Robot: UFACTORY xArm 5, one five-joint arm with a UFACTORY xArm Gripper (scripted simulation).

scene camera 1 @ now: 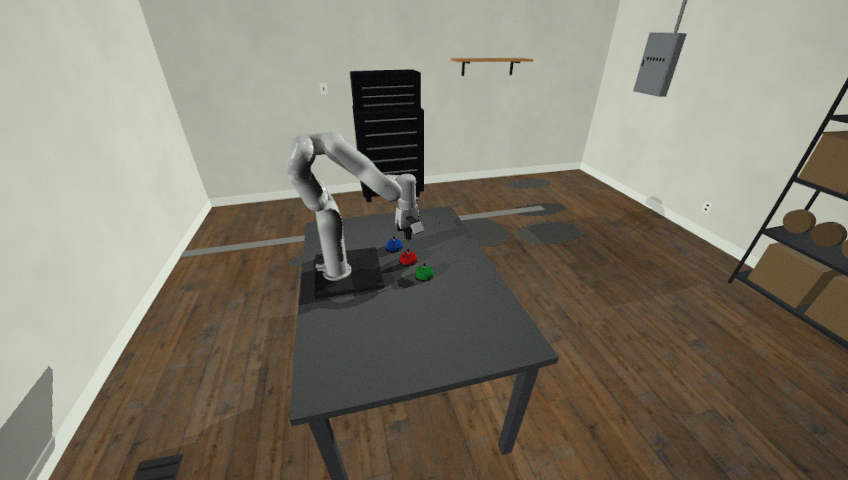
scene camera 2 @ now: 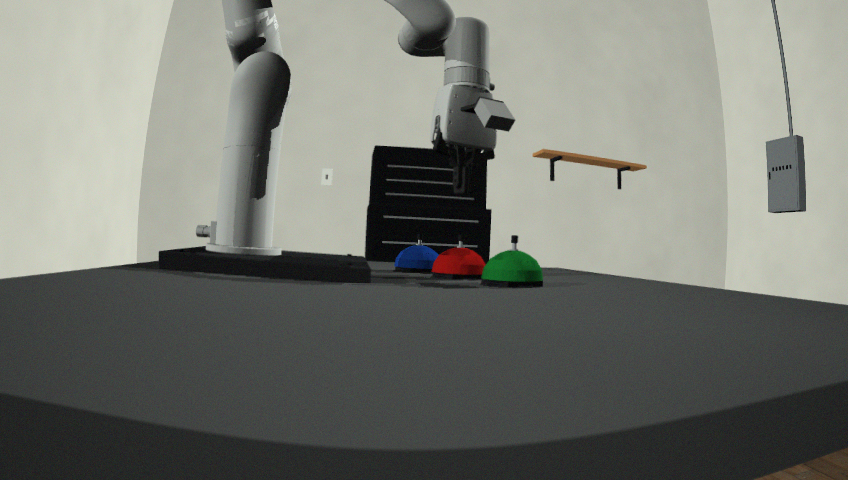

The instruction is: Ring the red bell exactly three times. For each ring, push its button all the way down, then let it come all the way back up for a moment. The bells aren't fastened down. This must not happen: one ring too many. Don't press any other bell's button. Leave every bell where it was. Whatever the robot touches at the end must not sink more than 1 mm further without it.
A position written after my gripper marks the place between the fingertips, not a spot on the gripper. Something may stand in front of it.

Observation:
In view: my gripper [scene camera 2: 463, 193], a green bell [scene camera 2: 512, 268], a blue bell [scene camera 2: 415, 259] and a red bell [scene camera 2: 455, 262].

